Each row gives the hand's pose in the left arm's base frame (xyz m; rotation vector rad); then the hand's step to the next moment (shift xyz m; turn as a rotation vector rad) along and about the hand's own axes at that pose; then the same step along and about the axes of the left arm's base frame.
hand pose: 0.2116 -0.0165 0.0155 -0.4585 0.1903 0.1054
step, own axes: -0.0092 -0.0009 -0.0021 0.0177 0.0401 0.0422
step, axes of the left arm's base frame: -0.0092 -0.0023 0.0004 0.0182 0.0557 0.0163
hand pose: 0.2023 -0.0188 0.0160 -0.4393 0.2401 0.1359
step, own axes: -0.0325 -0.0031 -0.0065 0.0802 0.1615 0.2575
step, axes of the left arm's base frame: -0.0320 -0.0082 0.0040 0.0995 0.2633 0.1400
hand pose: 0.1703 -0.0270 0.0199 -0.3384 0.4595 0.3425
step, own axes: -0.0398 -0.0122 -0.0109 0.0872 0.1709 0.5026
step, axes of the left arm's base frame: -0.0327 -0.0248 0.0129 0.1925 0.3689 0.3410
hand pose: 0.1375 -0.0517 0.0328 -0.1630 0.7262 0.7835
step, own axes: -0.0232 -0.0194 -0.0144 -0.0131 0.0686 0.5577
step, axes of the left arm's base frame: -0.0055 -0.0330 0.0019 0.2445 0.2590 0.4348
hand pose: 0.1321 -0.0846 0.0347 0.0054 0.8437 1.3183
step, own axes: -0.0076 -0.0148 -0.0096 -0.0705 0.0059 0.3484
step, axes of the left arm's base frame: 0.0072 -0.0151 -0.0095 0.1835 0.0983 0.2882
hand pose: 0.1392 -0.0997 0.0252 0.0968 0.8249 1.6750
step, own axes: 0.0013 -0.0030 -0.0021 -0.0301 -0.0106 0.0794
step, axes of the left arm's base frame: 0.0011 0.0003 -0.0037 0.0558 0.0105 0.0641
